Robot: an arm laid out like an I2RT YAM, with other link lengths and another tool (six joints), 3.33 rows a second.
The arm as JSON. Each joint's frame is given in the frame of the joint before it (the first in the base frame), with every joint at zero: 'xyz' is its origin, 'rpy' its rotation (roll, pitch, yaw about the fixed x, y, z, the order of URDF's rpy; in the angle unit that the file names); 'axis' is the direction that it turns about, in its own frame. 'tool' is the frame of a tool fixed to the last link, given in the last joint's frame.
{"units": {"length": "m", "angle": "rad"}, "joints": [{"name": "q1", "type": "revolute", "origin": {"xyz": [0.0, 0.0, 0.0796], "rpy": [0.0, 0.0, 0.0]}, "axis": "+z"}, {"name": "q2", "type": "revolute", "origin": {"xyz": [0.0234, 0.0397, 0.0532], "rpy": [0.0, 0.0, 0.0]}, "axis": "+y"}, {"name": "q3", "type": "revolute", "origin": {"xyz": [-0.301, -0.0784, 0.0], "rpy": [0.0, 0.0, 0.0]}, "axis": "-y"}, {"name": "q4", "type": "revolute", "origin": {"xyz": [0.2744, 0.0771, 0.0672], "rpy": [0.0, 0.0, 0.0]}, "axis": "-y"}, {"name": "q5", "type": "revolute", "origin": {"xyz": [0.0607, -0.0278, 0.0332], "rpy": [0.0, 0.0, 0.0]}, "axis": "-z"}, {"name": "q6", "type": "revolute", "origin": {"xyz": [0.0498, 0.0, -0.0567], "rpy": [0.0, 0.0, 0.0]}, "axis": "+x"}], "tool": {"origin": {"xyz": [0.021, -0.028, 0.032], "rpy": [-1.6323, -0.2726, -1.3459]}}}
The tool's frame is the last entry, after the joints.
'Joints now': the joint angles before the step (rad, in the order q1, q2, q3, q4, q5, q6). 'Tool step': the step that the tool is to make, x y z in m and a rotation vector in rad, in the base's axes. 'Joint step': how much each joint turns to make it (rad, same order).
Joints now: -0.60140 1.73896 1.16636 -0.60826 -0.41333 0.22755
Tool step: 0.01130 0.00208 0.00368 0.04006 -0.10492 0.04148
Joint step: 0.00040 0.00039 0.00000 0.06448 -0.10109 0.00040
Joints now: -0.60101 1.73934 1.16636 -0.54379 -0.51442 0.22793
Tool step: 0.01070 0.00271 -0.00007 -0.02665 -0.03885 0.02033
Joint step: 0.02023 0.00954 -0.00038 0.05685 0.00038 -0.00036
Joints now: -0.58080 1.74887 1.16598 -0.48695 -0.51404 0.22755
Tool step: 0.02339 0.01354 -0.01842 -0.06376 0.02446 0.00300
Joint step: 0.07631 0.05952 0.00001 0.08697 0.09462 0.03434
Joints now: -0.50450 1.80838 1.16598 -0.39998 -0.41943 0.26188
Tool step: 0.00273 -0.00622 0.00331 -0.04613 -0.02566 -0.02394
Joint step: -0.00304 0.00039 0.00001 0.04653 0.03472 0.00345
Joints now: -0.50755 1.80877 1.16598 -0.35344 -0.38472 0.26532
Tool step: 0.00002 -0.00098 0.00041 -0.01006 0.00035 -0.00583
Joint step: -0.00001 -0.00001 -0.00001 0.00458 0.01069 -0.00001
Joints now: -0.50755 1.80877 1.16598 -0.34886 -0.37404 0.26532
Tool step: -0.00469 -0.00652 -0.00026 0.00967 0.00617 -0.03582
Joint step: -0.01641 -0.00077 0.00076 -0.00419 0.00611 0.02060
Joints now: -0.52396 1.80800 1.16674 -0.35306 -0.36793 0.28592
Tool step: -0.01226 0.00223 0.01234 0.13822 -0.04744 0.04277
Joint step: -0.04119 -0.04540 -0.00001 -0.07399 -0.16556 0.00572
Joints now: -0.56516 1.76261 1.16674 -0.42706 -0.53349 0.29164
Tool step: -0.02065 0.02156 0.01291 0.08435 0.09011 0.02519
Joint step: 0.01296 -0.06561 -0.00038 -0.18617 -0.02671 0.00036
